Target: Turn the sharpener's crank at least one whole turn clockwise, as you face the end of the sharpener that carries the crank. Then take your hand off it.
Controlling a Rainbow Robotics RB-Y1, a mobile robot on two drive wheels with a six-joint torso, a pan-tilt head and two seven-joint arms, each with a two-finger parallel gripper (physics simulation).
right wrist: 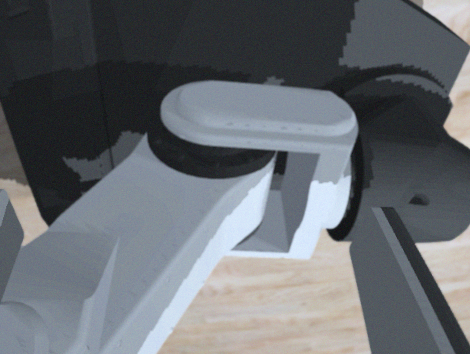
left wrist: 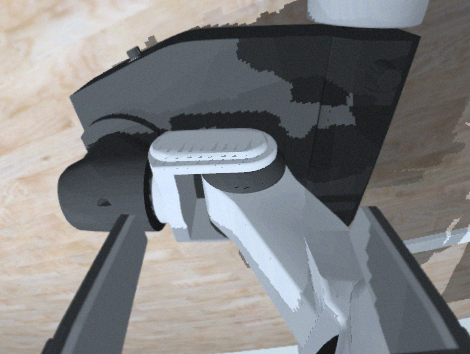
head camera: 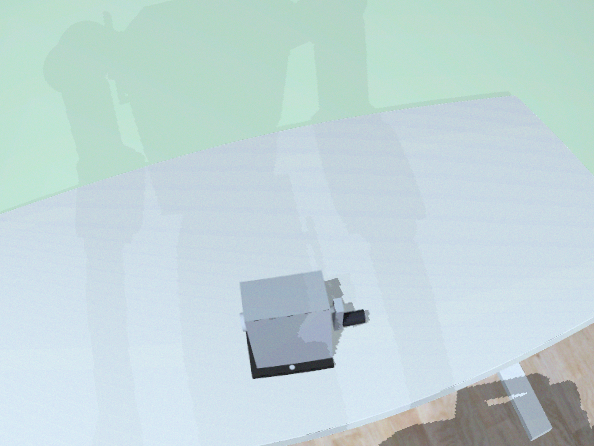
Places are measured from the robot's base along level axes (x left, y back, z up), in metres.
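Pixels of known places: left gripper, between the fingertips: (left wrist: 248,224); right gripper, between the fingertips: (right wrist: 188,221).
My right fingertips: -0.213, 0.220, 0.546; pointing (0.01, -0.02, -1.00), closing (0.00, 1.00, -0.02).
Ahead of a thing's pixels: the offset from my right fingertips to its top centre, as dx, dy, dz. "pt": to the spot under its first point. Level surfaces: height alone.
The grey box-shaped sharpener @(pt +0.274, -0.600, +0.293) (head camera: 287,320) stands upright on a black base on the pale table @(dz +0.175) (head camera: 150,300), in the lower middle of the head view. Its crank @(+0.208, -0.655, +0.272) (head camera: 338,315) is on the right-hand end, with the black handle @(pt +0.183, -0.659, +0.215) (head camera: 354,318) sticking out to the right. No gripper touches the crank or handle. My left gripper (left wrist: 248,224) is open and empty, its fingers wide apart. My right gripper (right wrist: 188,221) is open and empty too. Neither gripper shows in the head view, and the sharpener does not show in either wrist view.
The table's curved near edge runs across the lower right of the head view, with a table leg (head camera: 525,400) and the wooden floor @(dz -0.545) (head camera: 560,357) beyond it. A green surface (head camera: 210,75) lies past the far edge. My own dark base (left wrist: 200,70) (right wrist: 225,40) fills much of both wrist views.
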